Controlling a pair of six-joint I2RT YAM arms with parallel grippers.
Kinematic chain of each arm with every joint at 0, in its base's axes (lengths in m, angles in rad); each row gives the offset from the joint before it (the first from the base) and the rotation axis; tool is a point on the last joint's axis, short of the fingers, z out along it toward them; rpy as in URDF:
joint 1: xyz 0 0 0.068 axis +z
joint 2: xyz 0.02 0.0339 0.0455 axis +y
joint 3: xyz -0.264 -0.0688 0 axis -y
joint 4: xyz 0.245 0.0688 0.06 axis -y
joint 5: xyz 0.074 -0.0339 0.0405 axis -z
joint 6: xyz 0.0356 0 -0.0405 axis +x
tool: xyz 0 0 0 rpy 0 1.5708 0
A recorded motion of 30 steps. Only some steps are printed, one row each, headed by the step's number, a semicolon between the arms.
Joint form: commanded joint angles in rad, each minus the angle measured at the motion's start. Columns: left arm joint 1, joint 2, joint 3, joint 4, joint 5, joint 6; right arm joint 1, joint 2, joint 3, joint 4, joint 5, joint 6.
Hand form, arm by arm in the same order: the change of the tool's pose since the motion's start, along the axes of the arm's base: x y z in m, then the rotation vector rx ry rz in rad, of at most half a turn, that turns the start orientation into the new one. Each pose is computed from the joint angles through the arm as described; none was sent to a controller.
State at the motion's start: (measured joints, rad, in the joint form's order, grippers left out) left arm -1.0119 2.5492 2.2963 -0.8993 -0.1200 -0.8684; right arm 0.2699 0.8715 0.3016 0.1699 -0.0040 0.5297
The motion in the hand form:
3: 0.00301 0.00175 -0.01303 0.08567 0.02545 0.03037; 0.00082 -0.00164 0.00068 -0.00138 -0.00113 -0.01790
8: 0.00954 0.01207 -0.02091 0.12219 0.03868 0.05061; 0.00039 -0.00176 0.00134 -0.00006 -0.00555 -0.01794
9: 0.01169 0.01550 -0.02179 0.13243 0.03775 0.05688; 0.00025 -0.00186 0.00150 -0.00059 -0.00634 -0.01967
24: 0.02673 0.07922 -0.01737 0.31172 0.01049 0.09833; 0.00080 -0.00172 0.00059 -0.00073 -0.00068 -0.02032
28: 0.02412 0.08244 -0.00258 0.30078 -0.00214 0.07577; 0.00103 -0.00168 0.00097 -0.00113 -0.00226 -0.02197
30: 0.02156 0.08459 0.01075 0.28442 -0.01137 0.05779; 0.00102 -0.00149 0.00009 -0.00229 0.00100 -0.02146
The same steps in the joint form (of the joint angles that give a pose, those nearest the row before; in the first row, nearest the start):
3: 0.0044 0.0653 0.0849 -0.1078 -0.0319 -0.0155; -0.0076 0.0009 0.0028 -0.0012 0.0102 0.0025
8: 0.0246 0.0575 0.0436 -0.1116 -0.0405 -0.0128; -0.0076 -0.0041 0.0022 -0.0009 0.0101 0.0026
9: 0.0312 0.0519 0.0303 -0.1116 -0.0466 -0.0104; -0.0076 -0.0056 0.0022 -0.0018 0.0120 0.0026
24: 0.1218 -0.1205 -0.2635 -0.1029 -0.1581 0.0729; -0.0076 0.0008 0.0025 -0.0012 0.0121 0.0041
28: 0.1221 -0.1618 -0.2795 -0.1072 -0.1543 0.0980; -0.0073 0.0014 0.0037 -0.0004 0.0142 0.0041
30: 0.1213 -0.1963 -0.2885 -0.1112 -0.1460 0.1158; -0.0062 0.0040 0.0022 0.0002 0.0148 0.0042

